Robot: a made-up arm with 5 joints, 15 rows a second.
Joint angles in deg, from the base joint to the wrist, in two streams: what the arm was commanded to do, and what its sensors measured. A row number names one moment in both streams.
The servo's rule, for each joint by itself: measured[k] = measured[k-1] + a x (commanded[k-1-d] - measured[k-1]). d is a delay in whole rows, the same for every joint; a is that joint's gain. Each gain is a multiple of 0.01, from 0.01 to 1. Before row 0 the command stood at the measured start. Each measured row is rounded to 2 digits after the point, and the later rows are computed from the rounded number. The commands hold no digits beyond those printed.
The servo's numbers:
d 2
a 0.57 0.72 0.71 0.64 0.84
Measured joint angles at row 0:
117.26, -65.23, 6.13, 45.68, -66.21
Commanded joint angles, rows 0 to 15:
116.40, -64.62, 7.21, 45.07, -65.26
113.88, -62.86, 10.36, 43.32, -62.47
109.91, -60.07, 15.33, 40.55, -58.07
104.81, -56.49, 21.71, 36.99, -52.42
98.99, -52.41, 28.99, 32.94, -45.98
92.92, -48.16, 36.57, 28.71, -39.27
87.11, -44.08, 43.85, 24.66, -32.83
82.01, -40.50, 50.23, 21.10, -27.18
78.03, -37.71, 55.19, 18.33, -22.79
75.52, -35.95, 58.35, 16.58, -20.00
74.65, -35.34, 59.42, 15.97, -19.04
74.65, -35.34, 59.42, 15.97, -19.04
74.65, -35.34, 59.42, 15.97, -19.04
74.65, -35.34, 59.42, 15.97, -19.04
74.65, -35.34, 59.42, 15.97, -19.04
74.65, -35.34, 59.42, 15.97, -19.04
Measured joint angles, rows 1 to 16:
117.26, -65.23, 6.13, 45.68, -66.21
117.26, -65.23, 6.13, 45.68, -66.21
116.77, -64.79, 6.90, 45.29, -65.41
115.12, -63.40, 9.36, 44.03, -62.94
112.15, -61.00, 13.60, 41.80, -58.85
107.97, -57.75, 19.36, 38.72, -53.45
102.85, -53.91, 26.20, 35.02, -47.18
97.19, -49.77, 33.56, 30.98, -40.54
91.44, -45.67, 40.87, 26.94, -34.06
86.06, -41.95, 47.52, 23.20, -28.28
81.48, -38.90, 52.97, 20.08, -23.67
78.08, -36.78, 56.79, 17.84, -20.59
76.12, -35.74, 58.66, 16.64, -19.29
75.28, -35.45, 59.20, 16.21, -19.08
74.92, -35.37, 59.36, 16.06, -19.05
74.77, -35.35, 59.40, 16.00, -19.04

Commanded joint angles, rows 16 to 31:
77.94, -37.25, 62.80, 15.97, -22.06
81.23, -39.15, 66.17, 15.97, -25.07
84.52, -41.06, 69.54, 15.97, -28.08
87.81, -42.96, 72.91, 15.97, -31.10
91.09, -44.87, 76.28, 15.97, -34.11
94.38, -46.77, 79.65, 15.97, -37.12
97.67, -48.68, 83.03, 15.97, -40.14
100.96, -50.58, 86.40, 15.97, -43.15
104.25, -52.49, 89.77, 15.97, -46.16
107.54, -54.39, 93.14, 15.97, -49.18
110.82, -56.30, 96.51, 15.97, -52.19
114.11, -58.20, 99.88, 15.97, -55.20
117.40, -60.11, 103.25, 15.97, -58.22
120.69, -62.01, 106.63, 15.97, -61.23
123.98, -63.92, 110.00, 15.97, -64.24
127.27, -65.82, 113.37, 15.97, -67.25
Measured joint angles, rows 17 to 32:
74.70, -35.34, 59.41, 15.98, -19.04
74.67, -35.34, 59.42, 15.97, -19.04
76.53, -36.72, 61.82, 15.97, -21.58
79.21, -38.47, 64.91, 15.97, -24.51
82.24, -40.33, 68.20, 15.97, -27.51
85.41, -42.22, 71.54, 15.97, -30.53
88.65, -44.13, 74.91, 15.97, -33.54
91.92, -46.03, 78.28, 15.97, -36.55
95.20, -47.94, 81.65, 15.97, -39.57
98.48, -49.84, 85.02, 15.97, -42.58
101.77, -51.75, 88.39, 15.97, -45.59
105.06, -53.65, 91.76, 15.97, -48.61
108.34, -55.56, 95.13, 15.97, -51.62
111.63, -57.46, 98.50, 15.97, -54.63
114.92, -59.37, 101.87, 15.97, -57.65
118.21, -61.27, 105.25, 15.97, -60.66

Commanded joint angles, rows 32 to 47:
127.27, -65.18, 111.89, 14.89, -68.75
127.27, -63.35, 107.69, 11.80, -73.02
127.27, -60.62, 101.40, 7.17, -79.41
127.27, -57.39, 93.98, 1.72, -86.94
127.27, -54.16, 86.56, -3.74, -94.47
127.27, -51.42, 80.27, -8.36, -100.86
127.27, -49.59, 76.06, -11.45, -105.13
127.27, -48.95, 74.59, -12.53, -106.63
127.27, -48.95, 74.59, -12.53, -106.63
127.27, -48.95, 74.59, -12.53, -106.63
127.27, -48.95, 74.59, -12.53, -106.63
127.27, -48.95, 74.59, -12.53, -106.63
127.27, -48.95, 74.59, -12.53, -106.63
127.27, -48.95, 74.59, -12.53, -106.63
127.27, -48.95, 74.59, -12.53, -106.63
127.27, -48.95, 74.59, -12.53, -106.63
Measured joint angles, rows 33 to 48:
121.50, -63.18, 108.62, 15.97, -63.67
124.79, -65.08, 111.99, 15.97, -66.68
126.20, -65.15, 111.92, 15.28, -68.42
126.81, -63.85, 108.92, 13.05, -72.28
127.07, -61.52, 103.58, 9.29, -78.27
127.18, -58.55, 96.76, 4.45, -85.55
127.23, -55.39, 89.52, -0.79, -93.04
127.25, -52.53, 82.95, -5.63, -99.61
127.26, -50.41, 78.06, -9.35, -104.25
127.27, -49.36, 75.60, -11.39, -106.25
127.27, -49.06, 74.88, -12.12, -106.57
127.27, -48.98, 74.67, -12.38, -106.62
127.27, -48.96, 74.61, -12.48, -106.63
127.27, -48.95, 74.60, -12.51, -106.63
127.27, -48.95, 74.59, -12.52, -106.63
127.27, -48.95, 74.59, -12.53, -106.63

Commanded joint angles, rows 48 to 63:
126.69, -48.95, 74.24, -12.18, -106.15
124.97, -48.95, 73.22, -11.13, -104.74
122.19, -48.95, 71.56, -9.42, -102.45
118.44, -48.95, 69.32, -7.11, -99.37
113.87, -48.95, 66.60, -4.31, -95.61
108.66, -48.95, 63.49, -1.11, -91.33
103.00, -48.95, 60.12, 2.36, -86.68
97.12, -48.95, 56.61, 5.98, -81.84
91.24, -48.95, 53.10, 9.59, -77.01
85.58, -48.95, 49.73, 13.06, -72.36
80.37, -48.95, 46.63, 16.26, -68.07
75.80, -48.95, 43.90, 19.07, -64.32
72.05, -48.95, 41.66, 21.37, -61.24
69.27, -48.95, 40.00, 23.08, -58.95
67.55, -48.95, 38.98, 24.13, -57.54
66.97, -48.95, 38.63, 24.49, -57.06
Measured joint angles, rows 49 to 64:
127.27, -48.95, 74.59, -12.53, -106.63
127.27, -48.95, 74.59, -12.53, -106.63
126.94, -48.95, 74.34, -12.31, -106.23
125.82, -48.95, 73.54, -11.55, -104.98
123.75, -48.95, 72.13, -10.19, -102.85
120.72, -48.95, 70.13, -8.22, -99.93
116.82, -48.95, 67.62, -5.72, -96.30
112.17, -48.95, 64.69, -2.77, -92.13
106.94, -48.95, 61.45, 0.51, -87.55
101.34, -48.95, 58.01, 4.01, -82.75
95.58, -48.95, 54.52, 7.58, -77.93
89.88, -48.95, 51.12, 11.09, -73.25
84.46, -48.95, 47.93, 14.40, -68.90
79.52, -48.95, 45.07, 17.39, -65.05
75.26, -48.95, 42.65, 19.94, -61.85
71.85, -48.95, 40.77, 21.95, -59.41

